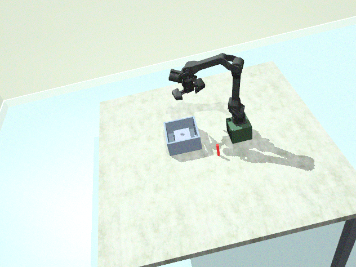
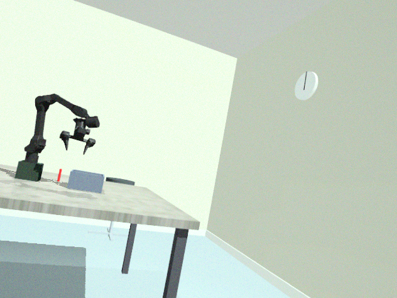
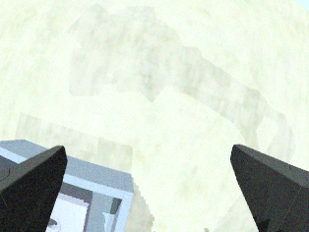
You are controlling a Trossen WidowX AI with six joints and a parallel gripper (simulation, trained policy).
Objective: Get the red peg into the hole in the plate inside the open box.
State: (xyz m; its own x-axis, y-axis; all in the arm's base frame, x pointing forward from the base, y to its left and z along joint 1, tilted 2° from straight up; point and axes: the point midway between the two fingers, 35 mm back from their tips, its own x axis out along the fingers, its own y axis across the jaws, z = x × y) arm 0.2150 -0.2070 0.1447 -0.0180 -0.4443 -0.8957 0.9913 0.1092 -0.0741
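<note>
Now: gripper tip 40 mm past the red peg, 330 mm to the right of it and 170 mm above it. The rest, counted from my gripper tip: plate (110 mm ahead, 140 mm to the left, 160 mm below); then grey-blue box (110 mm ahead, 140 mm to the left, 180 mm below).
</note>
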